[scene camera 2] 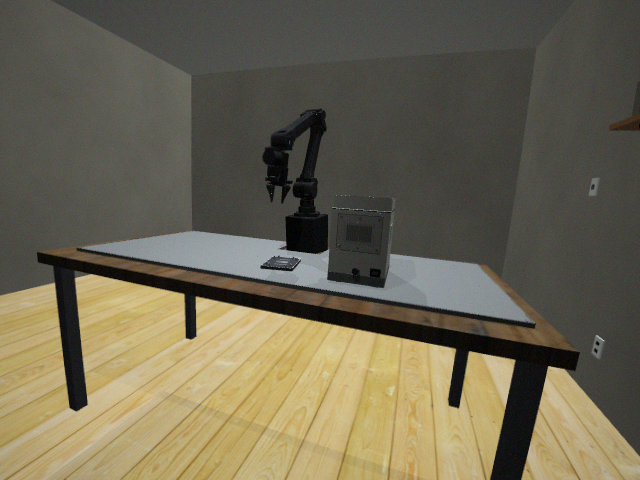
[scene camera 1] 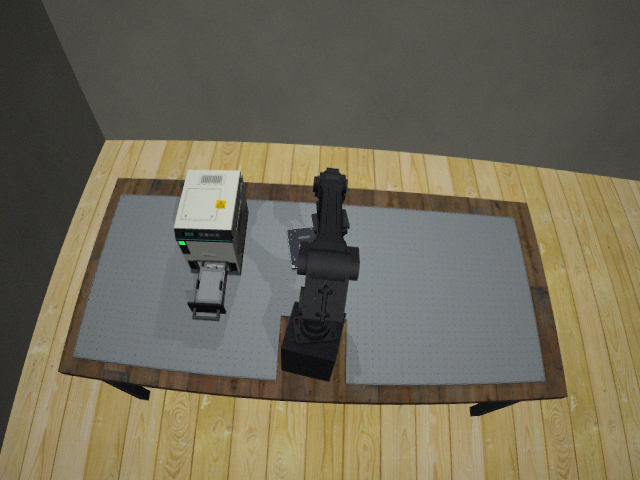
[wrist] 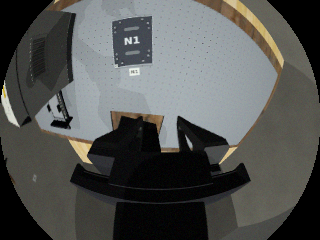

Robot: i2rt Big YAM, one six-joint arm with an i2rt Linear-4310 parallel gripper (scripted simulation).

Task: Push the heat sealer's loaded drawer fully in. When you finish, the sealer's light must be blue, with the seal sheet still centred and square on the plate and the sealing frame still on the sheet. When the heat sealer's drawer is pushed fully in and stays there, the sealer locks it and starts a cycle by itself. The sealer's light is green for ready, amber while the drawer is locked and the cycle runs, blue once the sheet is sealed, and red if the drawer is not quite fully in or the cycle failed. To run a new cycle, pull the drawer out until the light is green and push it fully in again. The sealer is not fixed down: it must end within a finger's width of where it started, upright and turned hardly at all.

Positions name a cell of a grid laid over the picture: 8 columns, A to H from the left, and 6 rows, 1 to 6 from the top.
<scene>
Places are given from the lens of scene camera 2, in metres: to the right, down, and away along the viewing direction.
heat sealer (scene camera 2: E3): 0.12, -0.04, 0.87
</scene>
